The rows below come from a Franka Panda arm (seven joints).
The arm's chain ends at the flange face. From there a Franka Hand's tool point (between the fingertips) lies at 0.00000 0.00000 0.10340 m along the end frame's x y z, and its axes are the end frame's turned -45 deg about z.
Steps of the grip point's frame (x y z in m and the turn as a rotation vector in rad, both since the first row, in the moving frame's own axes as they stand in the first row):
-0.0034 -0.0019 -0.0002 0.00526 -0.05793 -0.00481
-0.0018 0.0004 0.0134 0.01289 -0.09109 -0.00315
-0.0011 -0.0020 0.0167 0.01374 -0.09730 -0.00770
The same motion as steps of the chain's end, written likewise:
0.0009 -0.0028 0.0000 -0.03724 -0.04468 -0.00481
0.0066 -0.0042 0.0138 -0.05530 -0.07352 -0.00315
0.0059 -0.0068 0.0172 -0.05909 -0.07852 -0.00770

